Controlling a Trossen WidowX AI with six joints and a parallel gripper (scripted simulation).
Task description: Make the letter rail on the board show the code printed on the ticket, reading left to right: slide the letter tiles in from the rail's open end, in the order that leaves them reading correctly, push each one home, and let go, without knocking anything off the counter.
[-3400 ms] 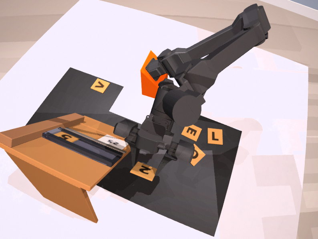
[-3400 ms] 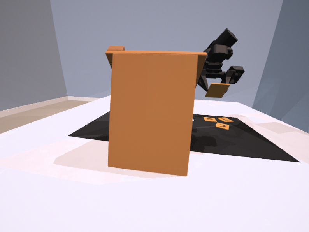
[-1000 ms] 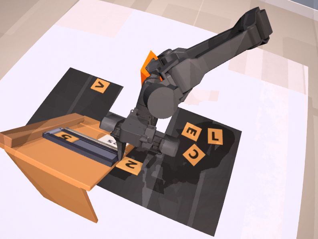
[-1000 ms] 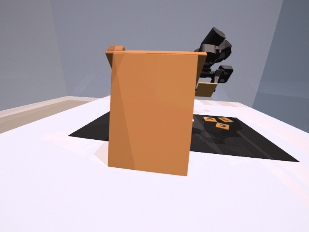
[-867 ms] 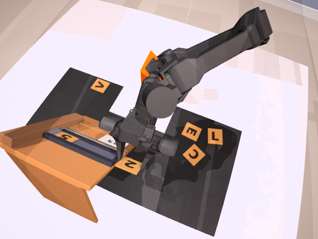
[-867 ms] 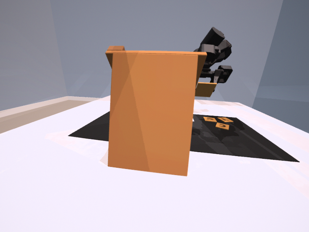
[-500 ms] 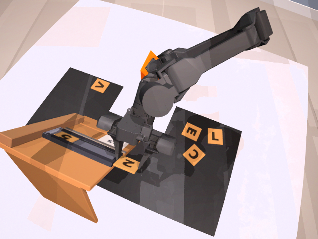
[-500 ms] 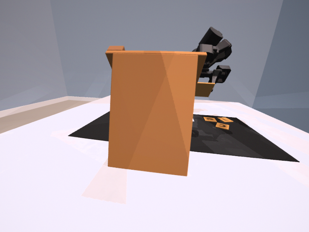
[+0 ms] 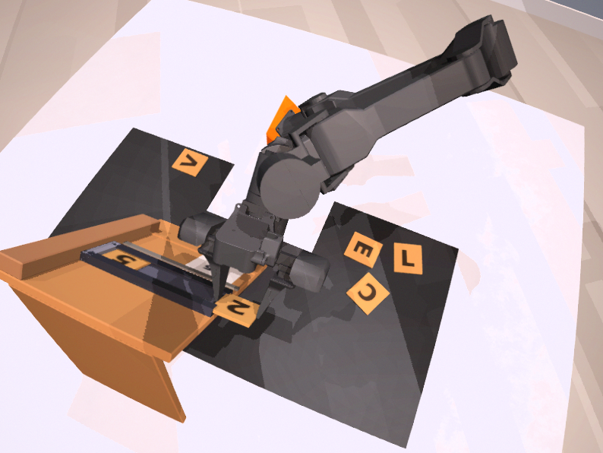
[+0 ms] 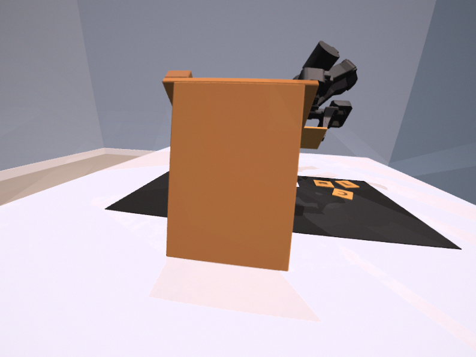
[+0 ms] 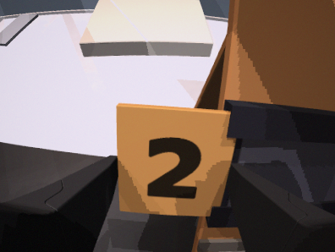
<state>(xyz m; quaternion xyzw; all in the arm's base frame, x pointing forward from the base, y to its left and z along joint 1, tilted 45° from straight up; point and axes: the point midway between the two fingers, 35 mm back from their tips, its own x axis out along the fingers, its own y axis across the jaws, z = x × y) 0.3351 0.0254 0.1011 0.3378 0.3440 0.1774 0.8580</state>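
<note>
Right now the tile marked 5 is 10 mm ahead of my gripper tip and 180 mm to the right of it. The rest, counted from my gripper tip: black mat (150 mm behind, 80 mm to the right, 180 mm below); then tile marked 2 (right at my gripper tip); then white ticket (50 mm behind, 80 mm to the right, 80 mm below).
</note>
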